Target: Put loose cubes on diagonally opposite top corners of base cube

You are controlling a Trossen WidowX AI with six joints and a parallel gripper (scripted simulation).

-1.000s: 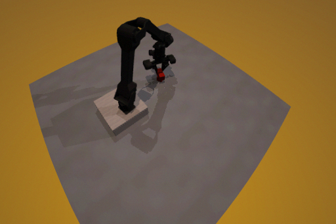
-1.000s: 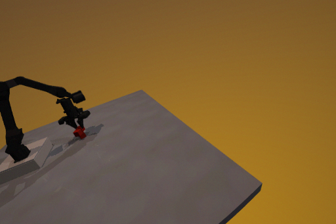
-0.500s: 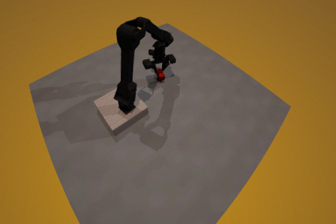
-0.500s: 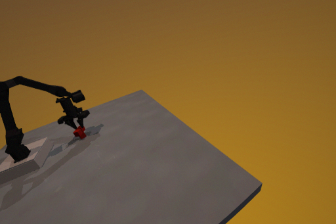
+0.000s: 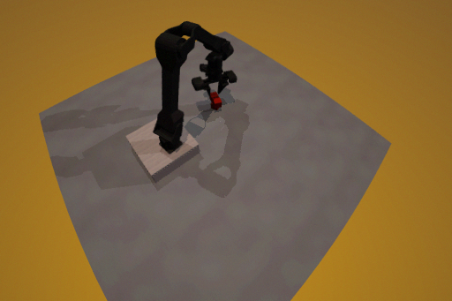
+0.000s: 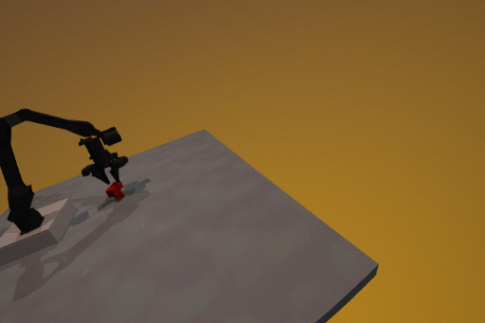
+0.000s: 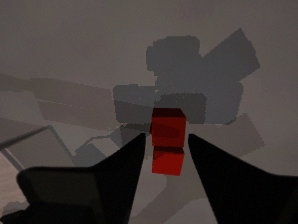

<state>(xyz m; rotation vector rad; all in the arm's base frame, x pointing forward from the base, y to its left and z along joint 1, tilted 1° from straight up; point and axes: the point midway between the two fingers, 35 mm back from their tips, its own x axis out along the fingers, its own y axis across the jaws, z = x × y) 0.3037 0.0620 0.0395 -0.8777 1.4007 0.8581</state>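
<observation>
Right now my gripper tip is 3 cm to the left of the red cube, 2 cm above it and 1 cm past it.
</observation>
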